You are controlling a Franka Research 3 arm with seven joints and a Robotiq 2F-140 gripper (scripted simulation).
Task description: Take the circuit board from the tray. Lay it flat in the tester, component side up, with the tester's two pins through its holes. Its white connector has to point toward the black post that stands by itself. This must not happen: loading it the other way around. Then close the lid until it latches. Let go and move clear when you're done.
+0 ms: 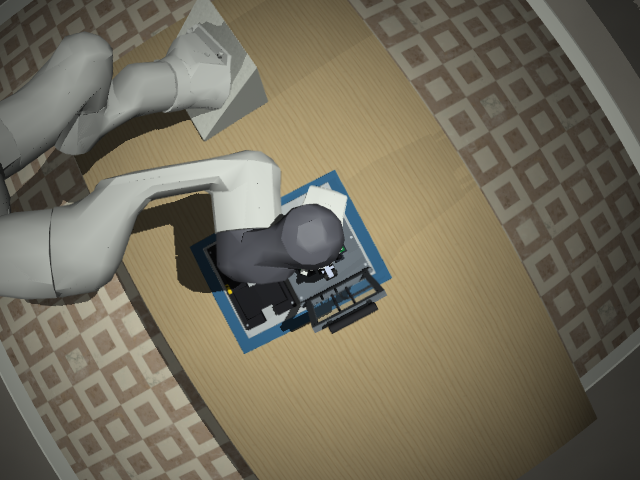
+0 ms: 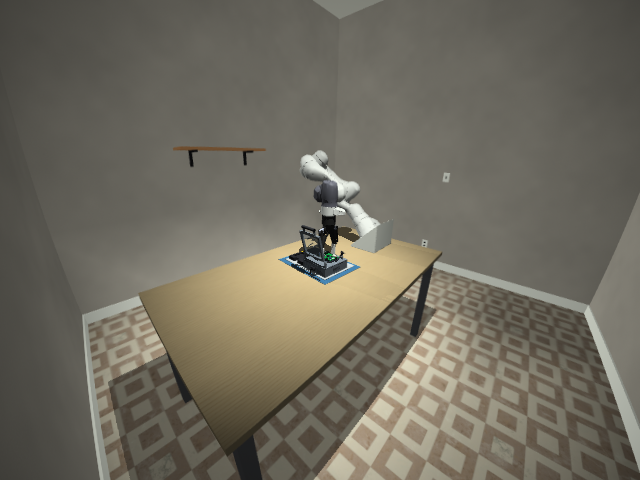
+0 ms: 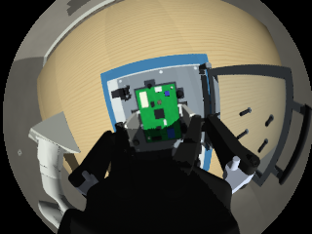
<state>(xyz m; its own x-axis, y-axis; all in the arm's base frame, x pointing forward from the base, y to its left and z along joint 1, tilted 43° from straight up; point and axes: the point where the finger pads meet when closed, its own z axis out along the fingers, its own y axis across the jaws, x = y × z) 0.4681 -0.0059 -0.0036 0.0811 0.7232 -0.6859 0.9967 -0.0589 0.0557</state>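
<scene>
Right now the green circuit board is 20 mm below my hand. Round my hand: black post (60 mm behind, 60 mm to the left, 10 mm below); tester lid (120 mm ahead, 10 mm to the right, 90 mm above); black nest (10 mm ahead, 10 mm to the left, 30 mm below).
</scene>
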